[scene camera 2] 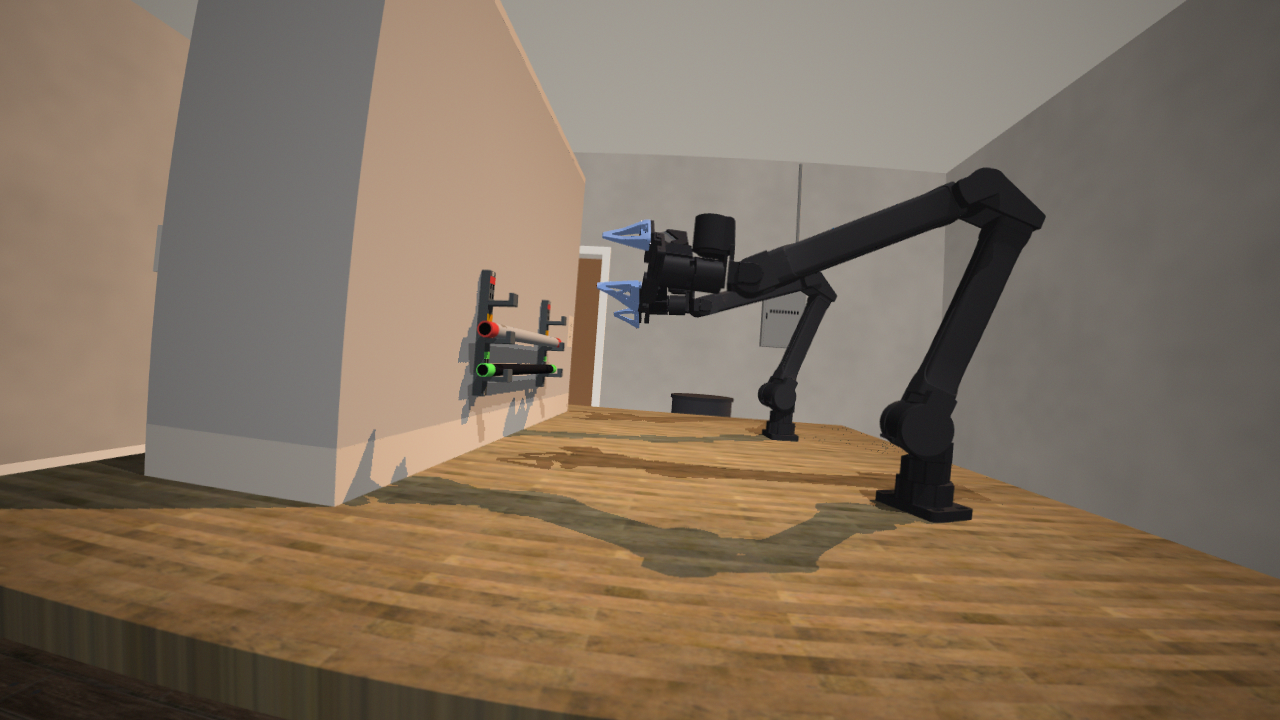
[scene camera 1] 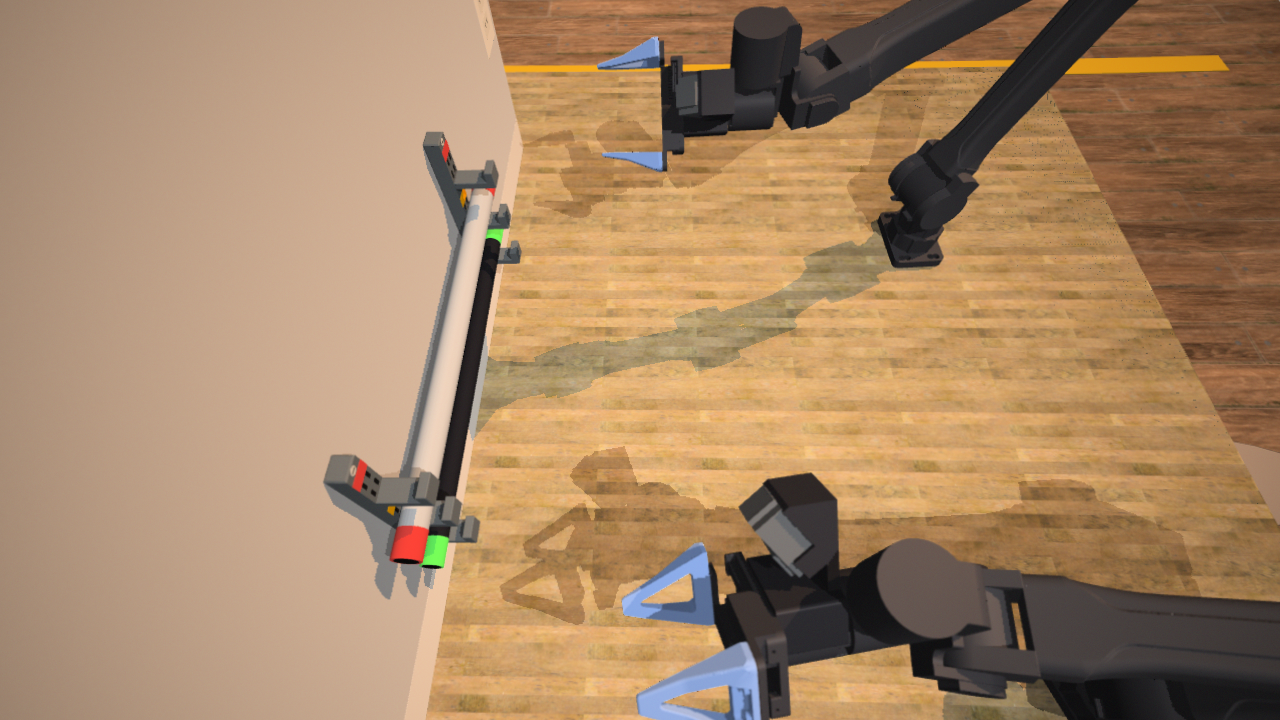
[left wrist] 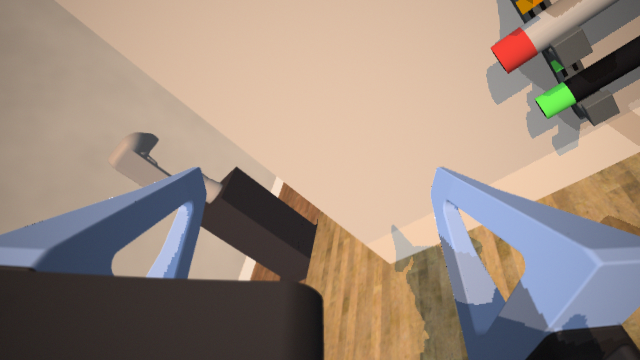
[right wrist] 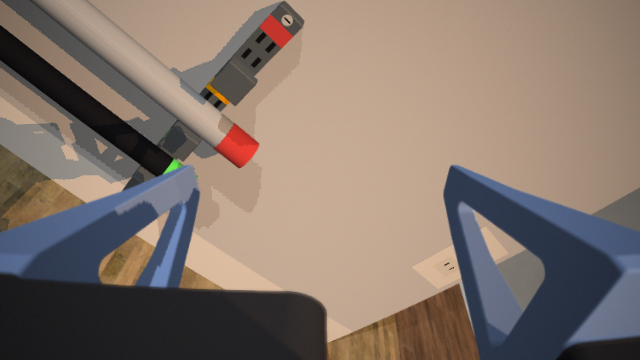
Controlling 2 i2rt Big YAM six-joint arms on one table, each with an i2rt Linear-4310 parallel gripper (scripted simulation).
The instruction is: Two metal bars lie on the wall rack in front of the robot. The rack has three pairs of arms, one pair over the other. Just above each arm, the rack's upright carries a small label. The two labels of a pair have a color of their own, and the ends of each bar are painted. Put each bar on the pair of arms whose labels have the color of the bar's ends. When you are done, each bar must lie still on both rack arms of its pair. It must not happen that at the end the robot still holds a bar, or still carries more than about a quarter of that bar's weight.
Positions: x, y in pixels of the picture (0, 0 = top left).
Scene:
my left gripper: scene camera 2 599, 261; scene camera 1; left wrist; not seen in the right wrist view (out of frame)
same spot on tan wall: (right wrist: 358, 118) = (scene camera 2: 552, 314)
same spot on my left gripper: (left wrist: 53, 306) = (scene camera 1: 752, 629)

